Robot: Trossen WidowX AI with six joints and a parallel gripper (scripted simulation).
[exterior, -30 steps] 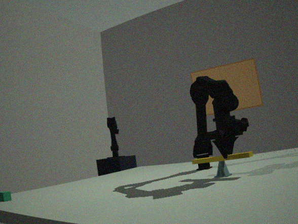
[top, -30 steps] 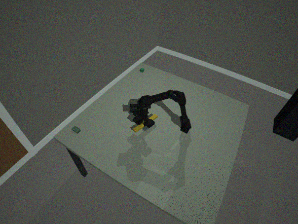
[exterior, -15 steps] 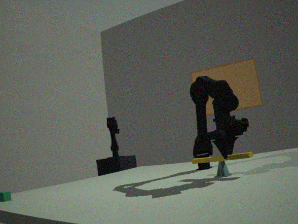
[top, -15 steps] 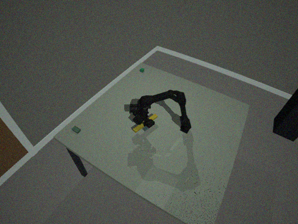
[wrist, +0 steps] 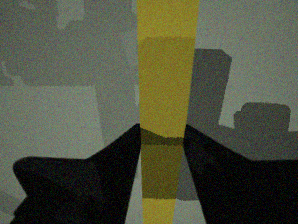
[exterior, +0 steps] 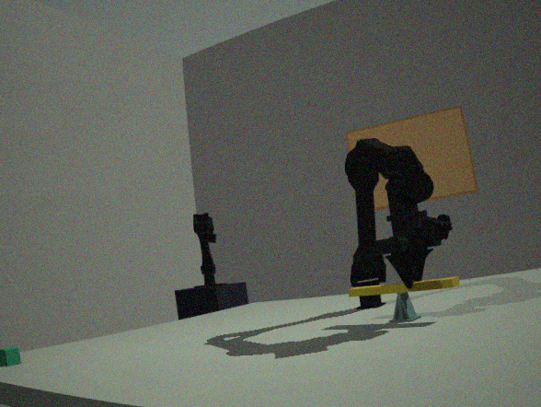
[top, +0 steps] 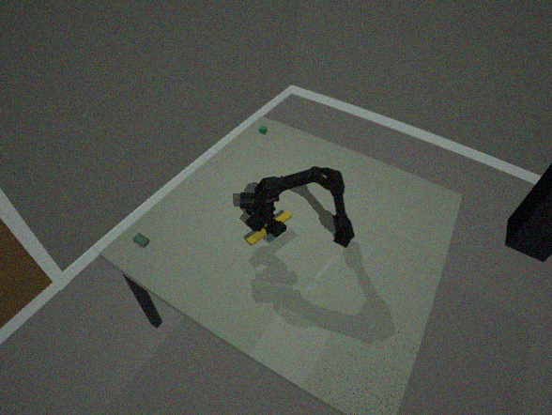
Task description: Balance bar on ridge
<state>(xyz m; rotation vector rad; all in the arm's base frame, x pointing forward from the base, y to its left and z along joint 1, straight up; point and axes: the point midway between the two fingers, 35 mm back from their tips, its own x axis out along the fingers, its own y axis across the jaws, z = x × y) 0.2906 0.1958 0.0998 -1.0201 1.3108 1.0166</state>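
Right now my gripper tip is 10 mm past the yellow bar and 30 mm to the left of it. Also, from my gripper tip: grey-green block (450 mm ahead, 300 mm to the left, 60 mm below); green cube (450 mm ahead, 700 mm to the right, 50 mm below).
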